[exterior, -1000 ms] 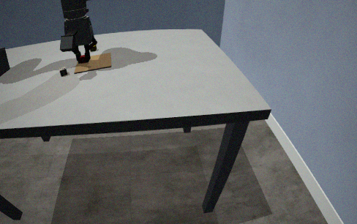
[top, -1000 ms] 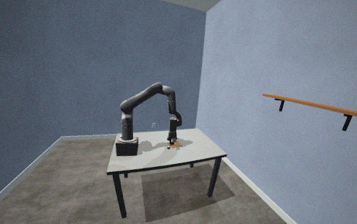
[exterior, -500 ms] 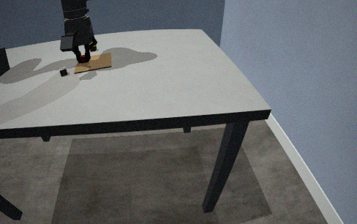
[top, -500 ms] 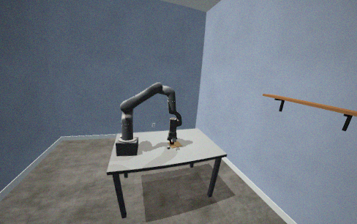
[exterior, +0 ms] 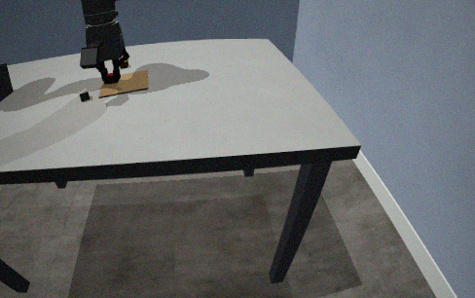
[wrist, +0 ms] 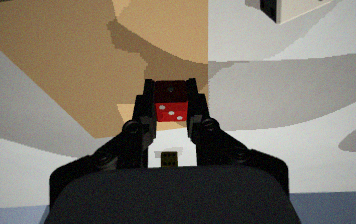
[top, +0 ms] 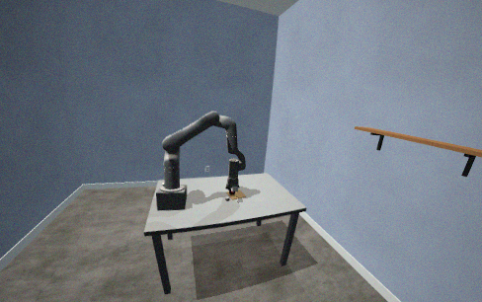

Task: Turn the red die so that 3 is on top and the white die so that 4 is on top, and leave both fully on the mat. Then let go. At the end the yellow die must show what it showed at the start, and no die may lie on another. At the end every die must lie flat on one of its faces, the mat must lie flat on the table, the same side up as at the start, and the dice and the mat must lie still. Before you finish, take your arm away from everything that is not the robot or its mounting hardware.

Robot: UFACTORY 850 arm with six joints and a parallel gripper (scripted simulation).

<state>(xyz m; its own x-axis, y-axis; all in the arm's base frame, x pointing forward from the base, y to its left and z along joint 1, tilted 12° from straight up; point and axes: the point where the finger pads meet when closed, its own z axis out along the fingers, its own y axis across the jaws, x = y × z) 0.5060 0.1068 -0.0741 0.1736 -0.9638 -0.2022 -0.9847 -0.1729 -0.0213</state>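
My hand is 10 mm above the red die. Round my hand: tan mat: 40 mm ahead, 10 mm to the left, 30 mm below; white die: 50 mm behind, 80 mm to the right, 20 mm below; yellow die: 20 mm behind, 140 mm to the left, 20 mm below.
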